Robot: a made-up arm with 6 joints. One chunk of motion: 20 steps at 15 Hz.
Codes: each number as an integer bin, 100 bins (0 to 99) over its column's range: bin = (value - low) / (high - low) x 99, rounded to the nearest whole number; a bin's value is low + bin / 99 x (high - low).
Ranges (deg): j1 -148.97..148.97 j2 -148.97..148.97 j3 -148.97..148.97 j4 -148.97..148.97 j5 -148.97..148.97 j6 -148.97..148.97
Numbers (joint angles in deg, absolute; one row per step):
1: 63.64 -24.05 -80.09 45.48 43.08 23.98
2: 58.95 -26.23 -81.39 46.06 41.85 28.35
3: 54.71 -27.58 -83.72 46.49 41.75 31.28
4: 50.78 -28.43 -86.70 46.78 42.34 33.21
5: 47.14 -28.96 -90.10 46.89 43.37 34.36
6: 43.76 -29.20 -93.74 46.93 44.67 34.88
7: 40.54 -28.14 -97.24 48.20 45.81 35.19
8: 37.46 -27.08 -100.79 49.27 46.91 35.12
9: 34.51 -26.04 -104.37 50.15 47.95 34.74
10: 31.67 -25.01 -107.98 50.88 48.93 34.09
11: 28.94 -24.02 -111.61 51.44 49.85 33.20
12: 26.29 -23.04 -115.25 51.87 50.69 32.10
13: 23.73 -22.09 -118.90 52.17 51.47 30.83
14: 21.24 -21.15 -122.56 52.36 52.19 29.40
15: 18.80 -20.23 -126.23 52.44 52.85 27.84
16: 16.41 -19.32 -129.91 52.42 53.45 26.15
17: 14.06 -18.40 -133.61 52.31 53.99 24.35
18: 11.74 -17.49 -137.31 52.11 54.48 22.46
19: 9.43 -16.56 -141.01 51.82 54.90 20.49
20: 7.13 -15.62 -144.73 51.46 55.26 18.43
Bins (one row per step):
1: 71 42 23 65 64 57
2: 69 41 22 65 63 59
3: 68 40 22 65 63 60
4: 66 40 21 65 64 61
5: 65 40 20 65 64 61
6: 64 40 18 65 64 61
7: 63 40 17 66 65 61
8: 62 41 16 66 65 61
9: 61 41 15 66 65 61
10: 60 41 14 66 66 61
11: 59 42 12 67 66 61
12: 58 42 11 67 66 60
13: 57 42 10 67 67 60
14: 57 42 9 67 67 59
15: 56 43 8 67 67 59
16: 55 43 6 67 67 58
17: 54 43 5 67 67 58
18: 53 44 4 67 68 57
19: 53 44 3 67 68 56
20: 52 44 1 67 68 56

